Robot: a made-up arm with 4 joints.
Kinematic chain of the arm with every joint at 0, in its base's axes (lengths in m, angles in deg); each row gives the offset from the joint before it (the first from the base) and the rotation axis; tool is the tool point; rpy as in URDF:
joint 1: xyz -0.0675 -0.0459 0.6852 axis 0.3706 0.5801 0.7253
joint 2: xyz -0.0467 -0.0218 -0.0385 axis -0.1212 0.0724 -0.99
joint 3: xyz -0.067 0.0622 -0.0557 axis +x
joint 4: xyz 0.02 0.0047 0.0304 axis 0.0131 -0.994 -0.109
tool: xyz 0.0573 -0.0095 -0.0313 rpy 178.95 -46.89 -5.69
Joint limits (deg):
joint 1: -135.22..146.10
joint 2: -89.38..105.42
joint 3: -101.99..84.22
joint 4: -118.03..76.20
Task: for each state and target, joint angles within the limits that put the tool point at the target. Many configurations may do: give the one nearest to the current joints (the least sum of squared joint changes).
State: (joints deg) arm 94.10 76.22 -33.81 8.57
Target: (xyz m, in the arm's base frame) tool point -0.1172 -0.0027 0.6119
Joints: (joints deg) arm 82.18 74.14 -68.47 46.04
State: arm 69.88 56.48 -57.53 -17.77
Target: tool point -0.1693 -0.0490 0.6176
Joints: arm 62.12 44.50 -38.94 -31.28
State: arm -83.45 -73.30 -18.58 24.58
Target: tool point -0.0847 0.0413 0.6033
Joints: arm -48.95 -28.54 -42.82 72.78
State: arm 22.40 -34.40 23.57 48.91
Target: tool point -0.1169 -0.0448 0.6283
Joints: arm 9.72 -28.16 42.75 48.66
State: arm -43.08 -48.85 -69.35 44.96
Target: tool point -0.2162 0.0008 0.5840
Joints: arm -21.06 -77.48 -81.59 69.14
